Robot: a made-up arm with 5 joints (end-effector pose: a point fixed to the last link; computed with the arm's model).
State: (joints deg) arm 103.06 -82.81 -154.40 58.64 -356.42
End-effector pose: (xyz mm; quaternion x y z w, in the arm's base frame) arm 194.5 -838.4 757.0 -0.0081 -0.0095 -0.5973 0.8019
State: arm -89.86 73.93 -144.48 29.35 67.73
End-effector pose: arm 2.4 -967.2 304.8 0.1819 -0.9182 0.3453 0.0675
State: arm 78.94 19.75 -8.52 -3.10 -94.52
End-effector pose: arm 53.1 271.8 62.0 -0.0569 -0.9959 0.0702 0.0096
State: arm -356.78 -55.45 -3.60 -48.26 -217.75
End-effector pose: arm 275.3 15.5 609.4 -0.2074 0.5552 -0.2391 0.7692
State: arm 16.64 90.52 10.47 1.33 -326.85
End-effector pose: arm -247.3 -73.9 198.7 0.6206 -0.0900 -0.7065 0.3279
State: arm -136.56 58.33 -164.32 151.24 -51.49
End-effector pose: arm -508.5 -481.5 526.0 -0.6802 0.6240 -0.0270 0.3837
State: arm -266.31 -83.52 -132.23 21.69 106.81
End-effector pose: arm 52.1 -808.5 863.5 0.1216 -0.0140 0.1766 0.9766
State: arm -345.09 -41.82 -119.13 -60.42 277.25
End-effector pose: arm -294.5 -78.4 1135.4 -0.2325 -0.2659 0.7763 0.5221
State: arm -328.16 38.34 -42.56 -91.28 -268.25
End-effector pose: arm 444.5 276.0 279.0 -0.5826 0.3357 -0.3498 0.6523
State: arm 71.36 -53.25 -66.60 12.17 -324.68
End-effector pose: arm 60.3 178.7 1062.6 -0.5611 -0.1825 -0.4821 0.6477
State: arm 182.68 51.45 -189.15 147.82 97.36
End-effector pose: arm -613.4 -28.7 757.6 0.7325 0.6750 0.0676 0.0567
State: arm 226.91 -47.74 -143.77 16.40 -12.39
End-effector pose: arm 336.3 359.5 1191.5 0.0211 -0.0371 0.2964 0.9541
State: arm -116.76 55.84 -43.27 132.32 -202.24
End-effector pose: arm -71.5 -141.8 99.5 -0.2215 -0.2047 -0.8930 0.3339
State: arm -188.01 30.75 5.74 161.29 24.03
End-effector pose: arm 7.0 -1.0 373.9 -0.0426 -0.1485 0.1377 0.9783
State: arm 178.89 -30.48 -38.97 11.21 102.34
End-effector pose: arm -496.7 9.6 646.2 -0.6858 -0.5411 0.3761 0.3088
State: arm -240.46 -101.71 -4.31 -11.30 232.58
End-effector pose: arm -55.4 97.7 722.9 -0.2869 0.4338 0.8521 0.0587
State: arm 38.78 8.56 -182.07 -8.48 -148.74
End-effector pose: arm -34.9 -28.0 1268.1 0.0011 -0.0173 0.5738 0.8188
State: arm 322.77 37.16 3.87 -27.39 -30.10
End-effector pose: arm 96.3 -73.1 40.3 -0.9910 0.0617 0.0988 0.0658
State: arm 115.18 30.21 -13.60 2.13 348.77
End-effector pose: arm -109.8 233.5 12.0 0.4448 0.8807 -0.1003 0.1283
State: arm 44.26 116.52 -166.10 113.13 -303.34
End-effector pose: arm 432.1 421.1 -221.9 0.8452 -0.0918 -0.3352 0.4061
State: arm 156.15 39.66 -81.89 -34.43 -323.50
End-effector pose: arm -728.5 322.1 397.1 -0.3943 -0.6782 0.0683 0.6164
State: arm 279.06 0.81 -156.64 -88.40 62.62
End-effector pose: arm -1.8 11.2 1104.5 -0.1662 0.5050 0.8362 0.1348
